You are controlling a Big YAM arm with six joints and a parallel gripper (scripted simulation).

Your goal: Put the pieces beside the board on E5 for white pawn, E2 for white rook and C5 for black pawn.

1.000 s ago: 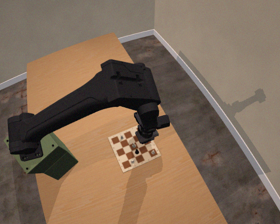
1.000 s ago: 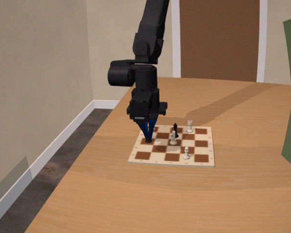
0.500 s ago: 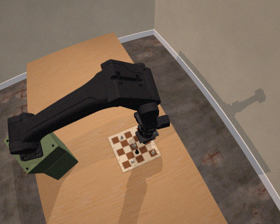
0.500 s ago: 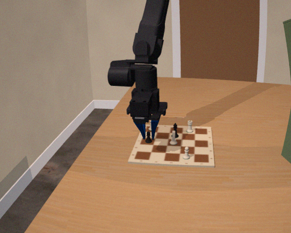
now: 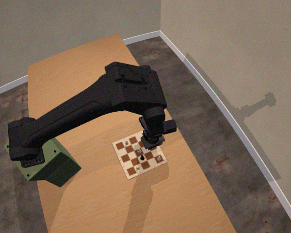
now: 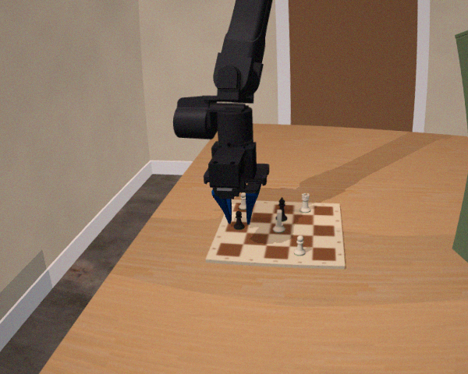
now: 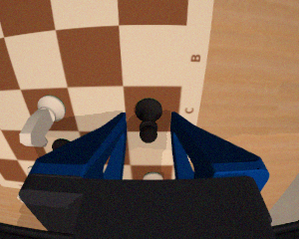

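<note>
My hand is right at the black pawn. Round my hand: tall black piece (70 mm behind, 40 mm to the right, 10 mm above); then tall white piece (70 mm behind); then chessboard (70 mm behind, 20 mm below).
</note>
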